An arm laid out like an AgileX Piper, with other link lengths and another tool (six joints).
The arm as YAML. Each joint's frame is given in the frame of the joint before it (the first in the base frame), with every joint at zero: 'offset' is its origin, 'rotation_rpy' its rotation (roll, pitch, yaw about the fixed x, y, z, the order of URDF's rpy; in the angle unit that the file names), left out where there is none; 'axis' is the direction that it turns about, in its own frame. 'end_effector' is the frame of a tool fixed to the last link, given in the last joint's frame.
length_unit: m
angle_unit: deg
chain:
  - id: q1
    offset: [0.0, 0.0, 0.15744]
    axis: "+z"
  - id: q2
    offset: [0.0, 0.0, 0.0]
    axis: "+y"
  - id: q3
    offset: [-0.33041, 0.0, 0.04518]
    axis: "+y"
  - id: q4
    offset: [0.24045, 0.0, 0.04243]
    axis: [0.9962, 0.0, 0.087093]
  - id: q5
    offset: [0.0, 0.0, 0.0]
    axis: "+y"
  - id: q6
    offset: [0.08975, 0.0, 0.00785]
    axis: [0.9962, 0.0, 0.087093]
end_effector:
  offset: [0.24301, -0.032, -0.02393]
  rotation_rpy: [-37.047, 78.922, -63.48]
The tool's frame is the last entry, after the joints.
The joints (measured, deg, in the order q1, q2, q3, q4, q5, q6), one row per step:
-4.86, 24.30, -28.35, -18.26, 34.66, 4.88
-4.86, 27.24, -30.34, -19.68, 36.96, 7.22
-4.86, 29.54, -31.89, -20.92, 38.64, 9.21
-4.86, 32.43, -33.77, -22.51, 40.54, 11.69
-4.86, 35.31, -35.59, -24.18, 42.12, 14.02
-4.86, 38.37, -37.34, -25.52, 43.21, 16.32
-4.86, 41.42, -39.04, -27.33, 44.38, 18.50
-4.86, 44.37, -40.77, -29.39, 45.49, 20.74
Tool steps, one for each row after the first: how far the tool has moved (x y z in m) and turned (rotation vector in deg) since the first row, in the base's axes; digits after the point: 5 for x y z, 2 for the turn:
-0.00167, -0.00666, -0.00359, 1.00, 2.60, -1.95
-0.00279, -0.01228, -0.00552, 1.73, 4.45, -3.61
-0.00362, -0.01942, -0.00722, 2.50, 6.57, -5.73
-0.00329, -0.02678, -0.00757, 2.97, 8.42, -7.77
-0.00049, -0.03241, -0.00798, 3.64, 10.01, -9.60
0.00183, -0.04018, -0.00789, 3.68, 11.69, -11.54
0.00457, -0.04893, -0.00632, 3.45, 13.07, -13.54

